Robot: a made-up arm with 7 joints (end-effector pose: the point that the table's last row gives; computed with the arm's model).
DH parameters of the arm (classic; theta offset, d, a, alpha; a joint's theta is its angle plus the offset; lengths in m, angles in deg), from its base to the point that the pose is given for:
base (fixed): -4.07 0 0 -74.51
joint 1: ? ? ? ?
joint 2: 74 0 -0.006 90
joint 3: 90 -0.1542 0.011 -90
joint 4: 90 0.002 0.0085 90
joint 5: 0 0.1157 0.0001 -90
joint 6: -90 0 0.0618 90
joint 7: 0 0.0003 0 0
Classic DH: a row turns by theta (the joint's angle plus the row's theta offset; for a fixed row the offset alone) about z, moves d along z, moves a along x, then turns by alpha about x.
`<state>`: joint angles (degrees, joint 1 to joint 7).
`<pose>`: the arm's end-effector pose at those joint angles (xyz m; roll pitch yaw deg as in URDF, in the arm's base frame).
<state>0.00 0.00 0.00 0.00 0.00 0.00 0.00</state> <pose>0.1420 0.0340 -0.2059 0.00 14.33 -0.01</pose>
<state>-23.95 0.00 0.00 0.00 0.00 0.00 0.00</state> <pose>0.2137 0.0089 -0.1340 -0.32 -8.74 -6.51</pose>
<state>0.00 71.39 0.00 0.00 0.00 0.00 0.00</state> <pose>0.1712 0.1826 -0.0914 71.39 14.33 -0.01</pose>
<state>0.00 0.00 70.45 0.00 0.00 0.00 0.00</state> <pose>0.0186 0.2103 -0.1744 13.53 4.75 71.00</pose>
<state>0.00 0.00 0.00 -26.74 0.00 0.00 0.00</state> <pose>0.1472 0.0340 -0.1239 0.00 -12.41 -0.01</pose>
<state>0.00 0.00 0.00 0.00 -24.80 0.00 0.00</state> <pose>0.1420 0.0341 -0.2060 -24.80 14.33 -0.01</pose>
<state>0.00 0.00 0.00 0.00 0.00 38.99 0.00</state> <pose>0.1192 0.0340 -0.2403 0.00 53.32 -0.01</pose>
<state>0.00 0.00 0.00 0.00 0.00 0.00 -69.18</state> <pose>0.1420 0.0340 -0.2059 -13.43 5.05 -69.79</pose>
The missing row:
joint 1: -75.12 0.0245 -0.009 -90
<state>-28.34 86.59 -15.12 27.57 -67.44 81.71 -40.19</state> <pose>0.1413 0.2446 -0.0687 -77.41 69.90 -62.13</pose>
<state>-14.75 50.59 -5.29 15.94 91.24 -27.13 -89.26</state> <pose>0.1801 0.1514 -0.1648 -135.64 36.00 104.88</pose>
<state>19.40 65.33 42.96 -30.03 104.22 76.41 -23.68</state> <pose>0.0717 0.1621 0.0503 83.91 -67.91 87.78</pose>
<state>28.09 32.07 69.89 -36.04 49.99 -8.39 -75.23</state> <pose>0.0440 0.1881 -0.0017 123.43 39.65 55.46</pose>
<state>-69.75 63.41 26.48 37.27 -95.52 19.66 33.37</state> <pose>0.2174 0.2245 0.0954 -71.17 -4.77 29.11</pose>
